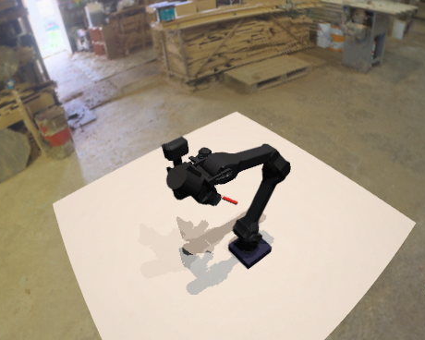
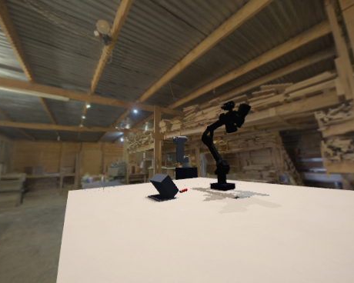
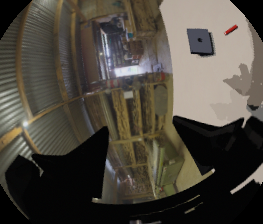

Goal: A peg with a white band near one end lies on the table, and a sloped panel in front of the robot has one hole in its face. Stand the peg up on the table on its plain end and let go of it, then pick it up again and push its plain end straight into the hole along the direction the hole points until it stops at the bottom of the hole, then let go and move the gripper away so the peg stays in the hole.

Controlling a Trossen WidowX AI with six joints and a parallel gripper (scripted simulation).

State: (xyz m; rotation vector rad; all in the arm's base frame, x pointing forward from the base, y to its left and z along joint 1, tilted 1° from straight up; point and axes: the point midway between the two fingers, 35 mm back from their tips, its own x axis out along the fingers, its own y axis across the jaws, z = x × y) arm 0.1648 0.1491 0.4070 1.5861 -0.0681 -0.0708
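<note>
My gripper tip is 6 cm short of the peg, 27 cm to the left of it and 44 cm above it. Round my gripper tip: sloped panel (22 cm ahead, 25 cm to the right, 38 cm below).
</note>
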